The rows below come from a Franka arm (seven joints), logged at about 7 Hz.
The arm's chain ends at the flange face. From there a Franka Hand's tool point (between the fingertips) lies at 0.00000 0.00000 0.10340 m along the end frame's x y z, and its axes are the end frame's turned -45 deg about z.
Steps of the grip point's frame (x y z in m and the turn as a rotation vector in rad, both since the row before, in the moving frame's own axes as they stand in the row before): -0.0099 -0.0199 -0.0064 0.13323 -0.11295 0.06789; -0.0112 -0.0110 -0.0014 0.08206 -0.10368 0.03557; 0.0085 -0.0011 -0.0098 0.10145 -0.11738 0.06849; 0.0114 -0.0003 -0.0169 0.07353 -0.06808 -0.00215; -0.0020 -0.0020 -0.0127 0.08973 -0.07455 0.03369; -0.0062 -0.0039 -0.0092 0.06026 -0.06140 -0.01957; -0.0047 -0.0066 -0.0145 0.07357 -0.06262 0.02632
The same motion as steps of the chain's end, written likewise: -0.0032 -0.0050 -0.0048 0.01434 -0.17408 0.06789; -0.0021 -0.0012 -0.0005 -0.01529 -0.13134 0.03557; 0.0212 -0.0074 -0.0086 -0.01126 -0.15474 0.06849; 0.0182 -0.0079 -0.0164 0.00385 -0.10013 -0.00215; 0.0091 0.0013 -0.0120 0.01073 -0.11616 0.03369; 0.0017 0.0015 -0.0088 -0.00081 -0.08603 -0.01957; 0.0019 -0.0004 -0.0140 0.00774 -0.09630 0.02632
